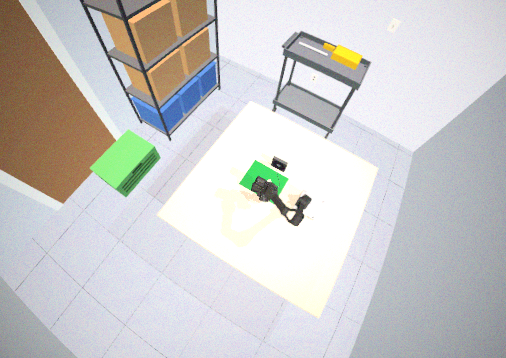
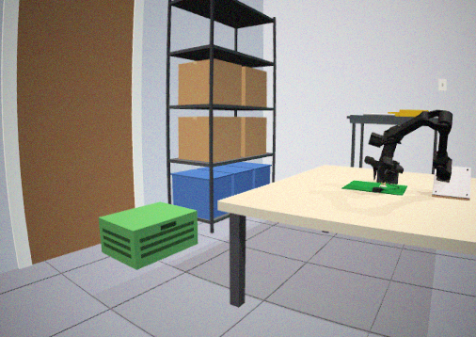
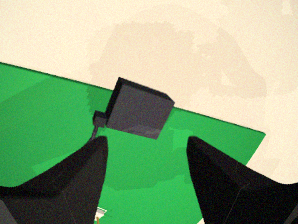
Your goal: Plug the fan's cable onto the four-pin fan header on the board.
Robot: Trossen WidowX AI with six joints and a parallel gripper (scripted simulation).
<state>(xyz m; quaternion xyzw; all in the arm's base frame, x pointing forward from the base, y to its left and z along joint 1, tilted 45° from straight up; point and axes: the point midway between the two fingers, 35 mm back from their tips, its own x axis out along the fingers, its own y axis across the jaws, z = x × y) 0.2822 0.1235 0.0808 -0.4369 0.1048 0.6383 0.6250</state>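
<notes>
My gripper tip is 4 cm above the dark grey fan plug. Round my gripper tip: black fan 27 cm to the right, 2 cm ahead, 1 cm above; then green board 11 cm to the right, 7 cm below, 4 cm ahead.
</notes>
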